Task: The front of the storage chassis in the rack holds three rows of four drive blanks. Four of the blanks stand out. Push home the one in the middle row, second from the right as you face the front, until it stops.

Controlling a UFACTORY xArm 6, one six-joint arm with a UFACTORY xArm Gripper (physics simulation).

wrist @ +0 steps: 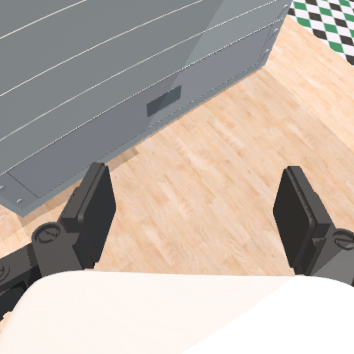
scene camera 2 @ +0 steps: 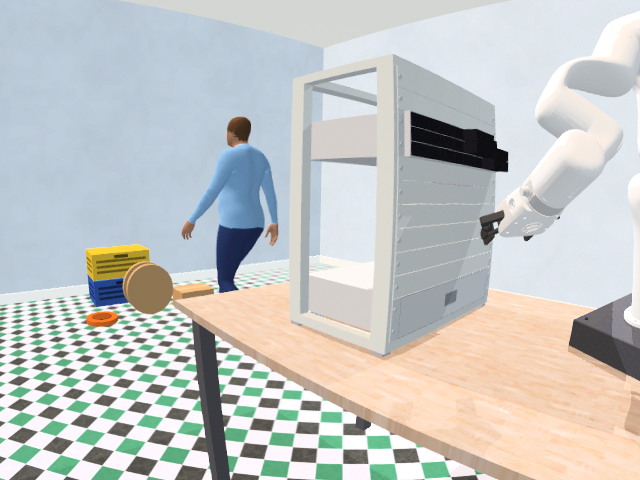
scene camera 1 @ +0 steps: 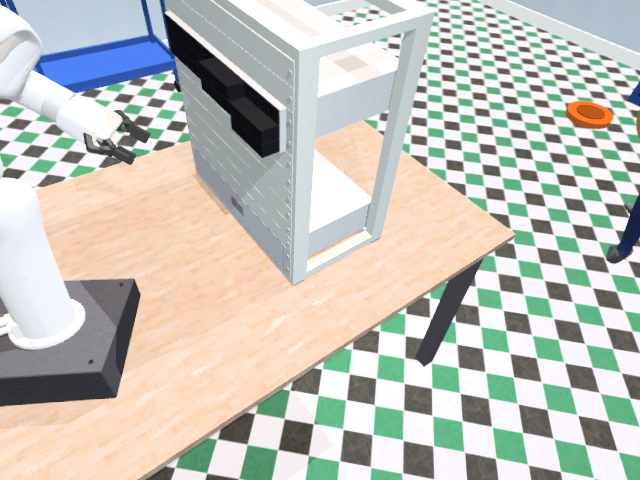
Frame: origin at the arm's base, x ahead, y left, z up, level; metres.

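Seen in the pictures: gripper, between the fingertips: (wrist: 194, 186) (scene camera 2: 504, 235) (scene camera 1: 141, 149); arm's base, origin of its link: (scene camera 1: 48, 324).
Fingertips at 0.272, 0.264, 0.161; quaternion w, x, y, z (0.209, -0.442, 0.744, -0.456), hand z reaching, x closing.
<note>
Pixels of each thing's top centre, then the offset from my fingertips to it, as dx, dy, dz. "pt": a spot on its surface instead. Level surfaces: height alone.
- protruding blank, centre of its top: (scene camera 1: 240, 65) (scene camera 2: 464, 132) +0.200, -0.135, +0.224
- wooden table, height of its surface: dz -0.248
- panel with a small dark rectangle, a spot on its surface: (wrist: 164, 101) (scene camera 2: 451, 298) (scene camera 1: 237, 206) pt +0.182, -0.083, -0.176
The storage chassis (scene camera 1: 282, 129) (scene camera 2: 407, 133) sits in the upper part of the rack, with black blanks across its front. The middle-row blank second from the right (scene camera 1: 217, 98) (scene camera 2: 471, 146) appears to stand out, under another protruding blank (scene camera 1: 223, 71). At the right end, dark blanks (scene camera 1: 269, 140) (scene camera 2: 501, 160) also stand out lower down. Dark seams make exact edges hard to tell. My gripper (scene camera 1: 140, 146) (scene camera 2: 485, 230) (wrist: 194, 186) is open and empty, in front of the rack and lower than the chassis, tilted downward. The blanks do not show in the wrist view.
The grey rack (scene camera 1: 305, 170) (scene camera 2: 384, 217) stands on the wooden table (scene camera 1: 248, 320) (scene camera 2: 537, 356) (wrist: 185, 215). Its lower front has a panel with a small dark rectangle (scene camera 1: 237, 205) (scene camera 2: 450, 297) (wrist: 164, 101). A person (scene camera 2: 241, 180) stands behind the table.
</note>
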